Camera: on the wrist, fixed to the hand. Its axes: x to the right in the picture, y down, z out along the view.
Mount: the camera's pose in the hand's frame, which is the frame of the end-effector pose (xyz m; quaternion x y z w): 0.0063 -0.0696 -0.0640 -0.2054 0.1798 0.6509 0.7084
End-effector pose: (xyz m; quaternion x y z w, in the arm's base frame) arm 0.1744 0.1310 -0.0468 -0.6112 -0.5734 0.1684 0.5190
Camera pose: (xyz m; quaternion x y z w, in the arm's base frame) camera 0.1908 0.0946 0.0391 -0.9430 0.0504 0.2294 0.2356
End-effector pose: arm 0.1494 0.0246 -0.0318 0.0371 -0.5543 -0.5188 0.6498
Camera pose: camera 0.1529 -0.0456 -0.0954 -0.3747 -0.1934 -0.0517 0.9053
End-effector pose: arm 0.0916 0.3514 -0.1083 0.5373 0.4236 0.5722 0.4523
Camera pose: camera 0.0320 0.3738 -0.1785 -0.4605 0.0859 -0.8833 0.0178
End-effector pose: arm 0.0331 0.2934 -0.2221 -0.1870 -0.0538 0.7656 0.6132
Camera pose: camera 0.1185 0.3069 -0.2609 0.4311 -0.0366 -0.8968 0.0927
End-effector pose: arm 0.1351 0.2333 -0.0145 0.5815 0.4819 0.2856 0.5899
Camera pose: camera 0.0642 0.2541 -0.0739 0.5531 0.0103 0.7898 0.2648
